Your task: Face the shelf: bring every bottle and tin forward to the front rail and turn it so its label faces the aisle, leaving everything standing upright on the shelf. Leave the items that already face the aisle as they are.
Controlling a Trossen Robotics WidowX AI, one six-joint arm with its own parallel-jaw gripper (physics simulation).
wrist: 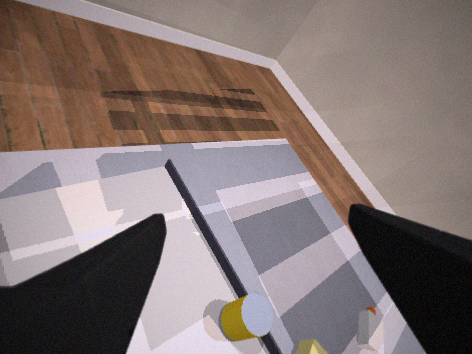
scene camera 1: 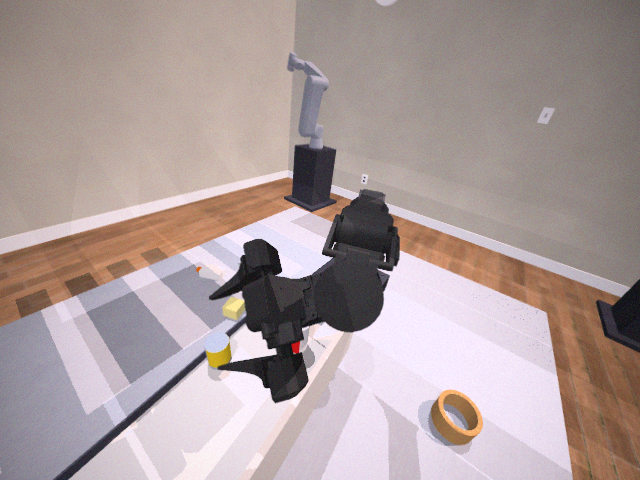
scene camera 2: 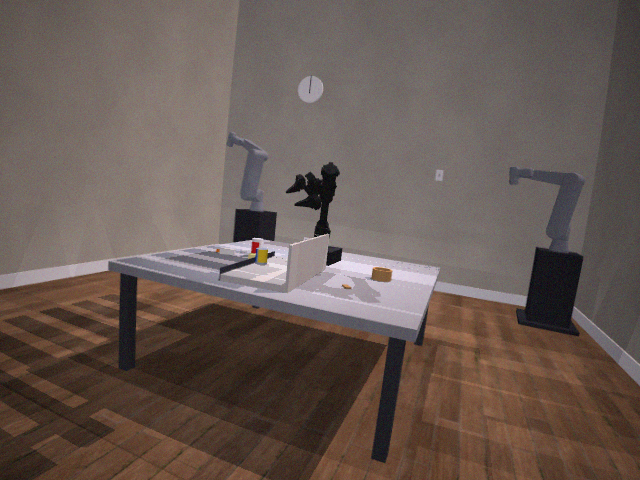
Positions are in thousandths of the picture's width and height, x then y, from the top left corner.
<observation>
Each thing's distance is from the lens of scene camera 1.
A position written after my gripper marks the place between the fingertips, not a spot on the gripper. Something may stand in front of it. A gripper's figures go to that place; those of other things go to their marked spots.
my gripper (scene camera 1: 335, 691): 0.36 m
yellow tin (scene camera 1: 340, 722): 0.66 m
</observation>
